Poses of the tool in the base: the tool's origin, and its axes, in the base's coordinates. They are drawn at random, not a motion.
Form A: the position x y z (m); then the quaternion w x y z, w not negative.
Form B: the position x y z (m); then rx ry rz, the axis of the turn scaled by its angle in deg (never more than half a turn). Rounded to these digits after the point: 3 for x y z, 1 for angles.
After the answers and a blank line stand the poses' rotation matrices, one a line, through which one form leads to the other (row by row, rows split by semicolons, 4 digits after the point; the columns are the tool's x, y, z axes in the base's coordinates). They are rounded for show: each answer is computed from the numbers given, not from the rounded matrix.
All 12 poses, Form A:
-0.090 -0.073 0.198 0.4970 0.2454 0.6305 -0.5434
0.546 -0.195 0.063 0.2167 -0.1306 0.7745 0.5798
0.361 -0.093 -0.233 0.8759 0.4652 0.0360 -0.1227
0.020 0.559 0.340 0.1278 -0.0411 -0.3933 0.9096
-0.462 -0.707 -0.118 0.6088 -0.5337 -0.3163 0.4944
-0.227 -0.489 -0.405 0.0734 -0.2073 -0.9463 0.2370
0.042 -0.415 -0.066 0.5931 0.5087 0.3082 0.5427
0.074 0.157 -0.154 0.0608 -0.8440 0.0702 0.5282
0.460 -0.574 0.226 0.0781 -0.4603 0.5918 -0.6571
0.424 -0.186 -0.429 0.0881 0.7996 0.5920 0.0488
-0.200 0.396 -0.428 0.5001 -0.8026 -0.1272 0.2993
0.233 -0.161 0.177 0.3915 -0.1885 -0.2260 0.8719
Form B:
-0.090 -0.073 0.198 34.0 87.5 -75.4
0.546 -0.195 0.063 -20.7 122.9 92.0
0.361 -0.093 -0.233 55.6 4.3 -14.7
0.020 0.559 0.340 -6.9 -65.6 151.6
-0.462 -0.707 -0.118 -70.6 -41.9 65.4
-0.227 -0.489 -0.405 -35.7 -162.8 40.8
0.042 -0.415 -0.066 67.8 41.1 72.3
0.074 0.157 -0.154 -146.3 12.2 91.6
0.460 -0.574 0.226 -79.0 101.5 -112.7
0.424 -0.186 -0.429 136.4 101.0 8.3
-0.200 0.396 -0.428 -111.2 -17.6 41.5
0.233 -0.161 0.177 -27.4 -32.9 126.9

-0.3856 0.8496 0.3600; -0.2307 0.2890 -0.9291; -0.8934 -0.4413 0.0845
-0.8720 -0.4536 0.1842; 0.0490 0.2936 0.9547; -0.4871 0.8415 -0.2338
0.9673 0.2484 -0.0511; -0.1815 0.5371 -0.8238; -0.1772 0.8061 0.5646
-0.9640 -0.2001 -0.1753; 0.2648 -0.6580 -0.7049; 0.0258 -0.7259 0.6873
0.3110 -0.2644 -0.9129; 0.9396 -0.0586 0.3371; -0.1426 -0.9626 0.2302
-0.9033 0.3575 -0.2372; 0.4271 0.8017 -0.4181; 0.0407 -0.4790 -0.8769
0.2210 -0.3302 0.9177; 0.9573 -0.1065 -0.2689; 0.1865 0.9379 0.2925
0.4321 -0.1827 -0.8831; -0.0543 -0.9827 0.1768; -0.9002 -0.0285 -0.4346
-0.5640 -0.4422 0.6974; -0.6475 -0.2873 -0.7059; 0.5125 -0.8497 -0.1242
0.2943 0.9382 0.1824; 0.9554 -0.2835 -0.0831; -0.0263 0.1987 -0.9797
0.7885 -0.0952 -0.6076; 0.5035 -0.4675 0.7266; -0.3532 -0.8789 -0.3207
-0.6224 -0.5974 -0.5056; 0.7678 -0.5913 -0.2465; -0.1517 -0.5416 0.8268

